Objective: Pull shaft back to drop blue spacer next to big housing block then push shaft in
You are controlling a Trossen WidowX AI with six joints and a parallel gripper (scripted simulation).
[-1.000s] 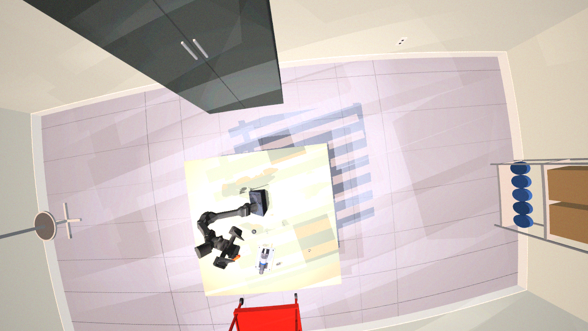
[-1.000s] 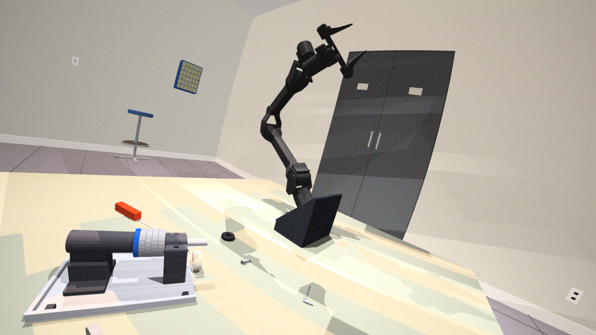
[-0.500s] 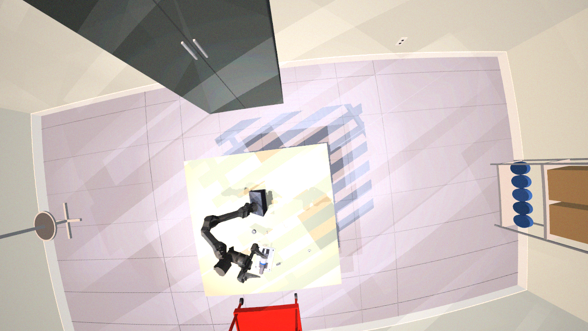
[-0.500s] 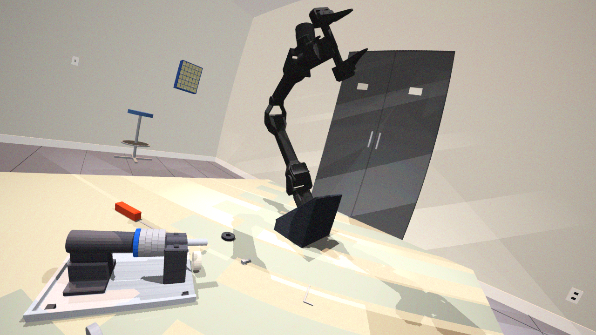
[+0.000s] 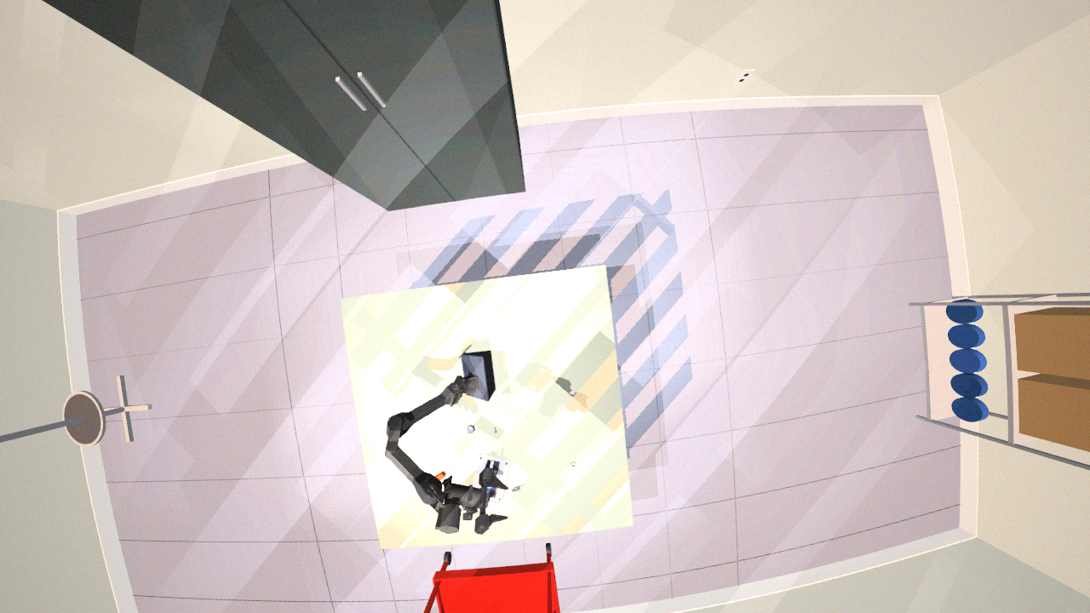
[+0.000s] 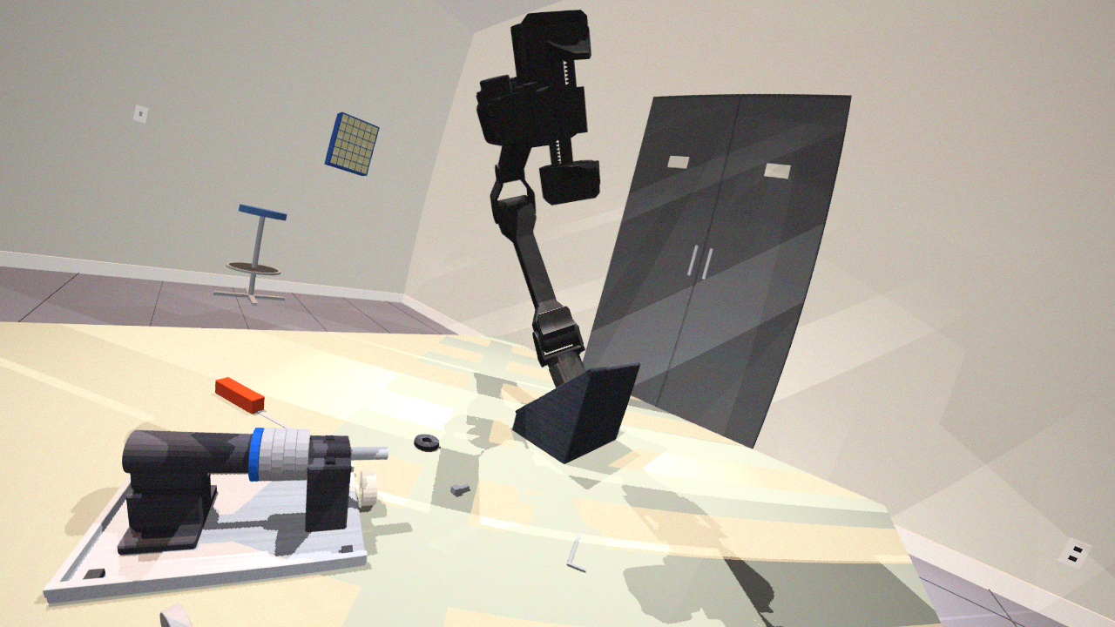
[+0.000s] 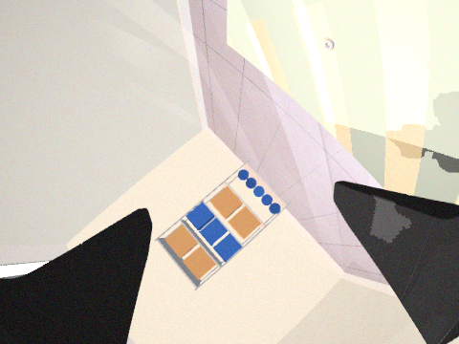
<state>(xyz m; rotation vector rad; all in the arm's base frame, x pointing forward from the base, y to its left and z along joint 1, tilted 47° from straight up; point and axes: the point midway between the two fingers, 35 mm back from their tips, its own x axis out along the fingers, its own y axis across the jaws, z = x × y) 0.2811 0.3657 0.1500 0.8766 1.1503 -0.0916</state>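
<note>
Right now the grey shaft is 360 mm below my gripper tip, 140 mm to the right of it and 120 mm ahead of it. Also, from my gripper tip: blue spacer (360 mm below, 170 mm ahead, 150 mm to the right); cream ring (420 mm below, 140 mm to the right, 60 mm ahead); bolt (440 mm below, 110 mm to the right, 60 mm behind).
</note>
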